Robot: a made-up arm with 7 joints.
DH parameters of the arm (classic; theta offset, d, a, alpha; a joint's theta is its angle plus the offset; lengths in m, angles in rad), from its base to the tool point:
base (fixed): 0 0.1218 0.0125 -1.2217
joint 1: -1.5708 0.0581 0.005 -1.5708
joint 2: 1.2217 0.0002 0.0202 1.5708
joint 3: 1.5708 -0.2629 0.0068 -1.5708
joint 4: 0 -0.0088 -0.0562 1.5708
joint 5: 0 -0.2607 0.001 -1.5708
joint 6: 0 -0.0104 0.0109 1.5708
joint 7: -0.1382 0 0.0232 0
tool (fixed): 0.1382 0.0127 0 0
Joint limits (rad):
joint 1: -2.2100..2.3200
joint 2: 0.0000..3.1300
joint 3: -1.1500..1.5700
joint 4: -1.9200..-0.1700
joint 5: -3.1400..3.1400
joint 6: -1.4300..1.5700
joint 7: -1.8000..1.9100
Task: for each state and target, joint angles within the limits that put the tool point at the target. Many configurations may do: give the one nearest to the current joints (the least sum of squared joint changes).
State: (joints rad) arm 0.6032 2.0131 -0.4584 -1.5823 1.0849 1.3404 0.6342
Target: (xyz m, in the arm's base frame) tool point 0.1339 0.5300 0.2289
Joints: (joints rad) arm 0.5180 2.3918 -1.0013 -1.1783 1.0856 1.3674 0.6624
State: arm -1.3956 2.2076 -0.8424 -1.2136 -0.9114 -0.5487 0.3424
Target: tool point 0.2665 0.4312 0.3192
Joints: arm -1.4480 1.7074 -0.8680 -0.8287 -1.0193 -0.3151 0.2724
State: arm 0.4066 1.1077 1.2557 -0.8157 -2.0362 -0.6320 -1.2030
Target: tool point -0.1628 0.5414 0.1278
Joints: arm 0.8100 1.3687 1.3184 -0.4796 -2.0229 -0.5488 -1.3550
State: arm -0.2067 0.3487 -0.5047 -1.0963 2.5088 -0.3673 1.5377
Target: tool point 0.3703 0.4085 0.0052
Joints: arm -0.8044 1.0390 -0.4295 -0.5816 2.5287 0.1888 1.3212
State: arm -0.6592 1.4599 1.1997 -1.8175 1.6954 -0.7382 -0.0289
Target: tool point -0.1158 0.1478 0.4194
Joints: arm -0.7270 2.1147 1.2819 -1.9127 1.7013 -0.6828 -0.0340
